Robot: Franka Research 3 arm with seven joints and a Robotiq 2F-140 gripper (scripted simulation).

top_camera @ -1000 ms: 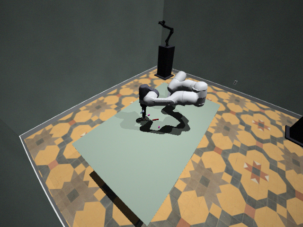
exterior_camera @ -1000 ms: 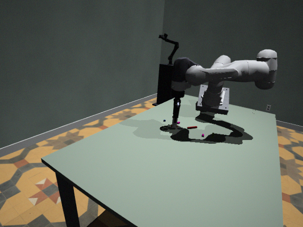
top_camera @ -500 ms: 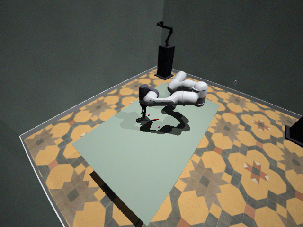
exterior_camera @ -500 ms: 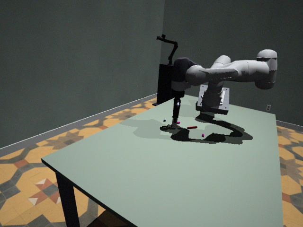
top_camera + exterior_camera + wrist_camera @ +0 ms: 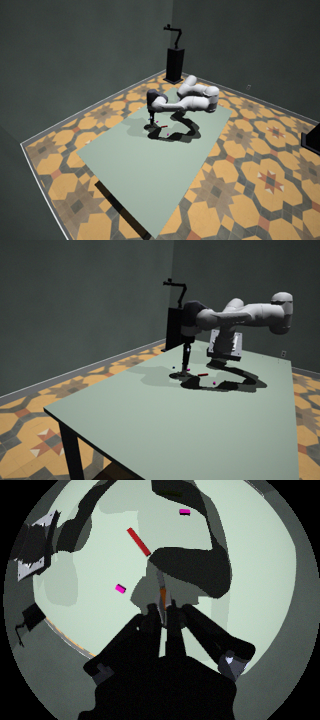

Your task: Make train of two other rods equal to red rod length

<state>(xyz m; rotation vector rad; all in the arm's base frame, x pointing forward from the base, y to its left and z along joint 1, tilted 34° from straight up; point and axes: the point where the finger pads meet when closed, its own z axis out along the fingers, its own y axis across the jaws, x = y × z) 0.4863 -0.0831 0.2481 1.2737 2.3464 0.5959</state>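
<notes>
My hand is 30 mm above the orange rod. Also, from my hand: red rod: 90 mm behind, 80 mm to the left, 40 mm below; then grey rod: 20 mm behind, 30 mm to the left, 40 mm below; then blue rod: 50 mm behind, 110 mm to the right, 40 mm below.
</notes>
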